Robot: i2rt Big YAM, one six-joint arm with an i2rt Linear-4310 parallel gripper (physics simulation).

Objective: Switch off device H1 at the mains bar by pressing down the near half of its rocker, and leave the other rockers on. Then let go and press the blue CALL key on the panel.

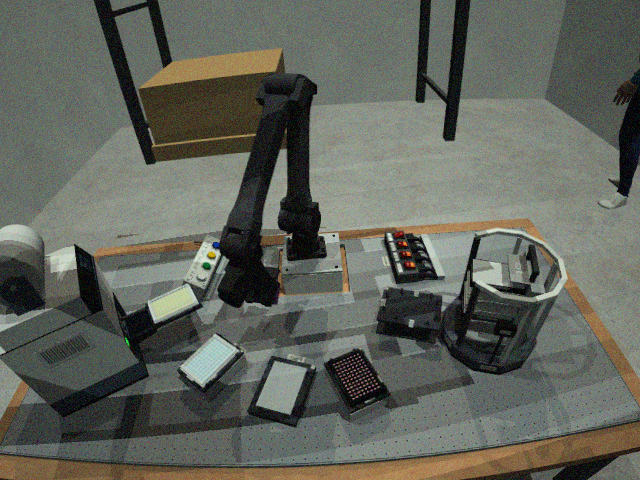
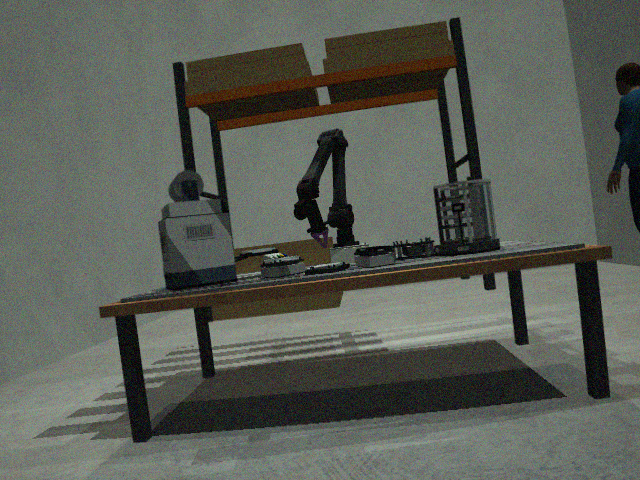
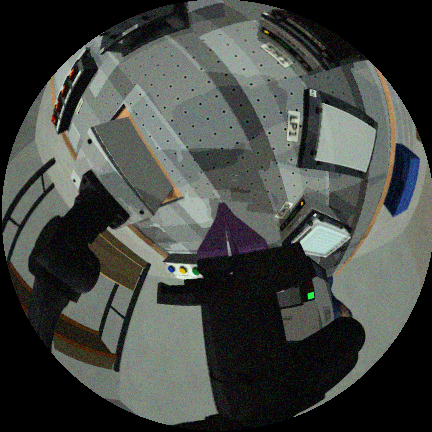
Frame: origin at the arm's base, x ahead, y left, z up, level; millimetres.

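Seen in the pictures: gripper, fingertip midpoint: (image 1: pixel 275 303) (image 2: pixel 324 247) (image 3: pixel 221 205); arm's base at its link origin: (image 1: pixel 306 250) (image 2: pixel 346 245) (image 3: pixel 102 200).
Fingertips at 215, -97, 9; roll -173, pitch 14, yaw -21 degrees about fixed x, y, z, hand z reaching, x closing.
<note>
Pixels of each thing's top centre, then the offset from my fingertips to it, as dx, dy, dz. "spot": a spot on its surface instead.
- mains bar at a spot on its surface: (image 1: pixel 399 270) spot: -114, +369, -44
- white panel at its top centre: (image 1: pixel 200 256) (image 3: pixel 190 278) (image 2: pixel 275 253) -234, -239, -2
- large grey machine at its top centre: (image 1: pixel 7 241) (image 2: pixel 186 173) +101, -517, +370
- Light-blue plate unit at its top centre: (image 3: pixel 322 244) (image 1: pixel 208 357) (image 2: pixel 281 257) +143, -171, -16
- framed pad at its top centre: (image 3: pixel 351 141) (image 1: pixel 281 386) (image 2: pixel 327 264) +214, +4, -61
- dark plate unit at its top centre: (image 1: pixel 355 374) (image 2: pixel 372 247) +232, +179, -16
- black box at its top centre: (image 1: pixel 411 303) (image 2: pixel 411 239) +48, +358, -9
- round clear-walled tower at its top centre: (image 1: pixel 515 255) (image 2: pixel 458 179) +135, +556, +204
The mains bar (image 1: pixel 399 270) (image 3: pixel 81 90) lies at the back right of the table. Its end rocker (image 1: pixel 398 234) (image 3: pixel 54 120) nearest the back edge looks darker red; the other rockers glow orange. Labels on the bar are too small to read. The white panel (image 1: pixel 194 276) (image 3: pixel 177 275) is at the back left, partly behind the arm, with blue (image 1: pixel 216 245) (image 3: pixel 171 269), yellow (image 1: pixel 211 255) (image 3: pixel 183 270) and green keys (image 1: pixel 206 265). My gripper (image 1: pixel 277 298) (image 2: pixel 324 244) (image 3: pixel 221 205) is shut and empty, purple fingertips above the table, between the panel and the arm's base, touching neither panel nor bar.
A large grey machine (image 1: pixel 77 356) with an extended plate holder stands at left. Light-blue plate unit (image 1: pixel 211 360), framed pad (image 1: pixel 282 386) and dark plate unit (image 1: pixel 356 378) lie along the front. A black box (image 1: pixel 408 310) and a round clear-walled tower (image 1: pixel 532 330) stand at right.
</note>
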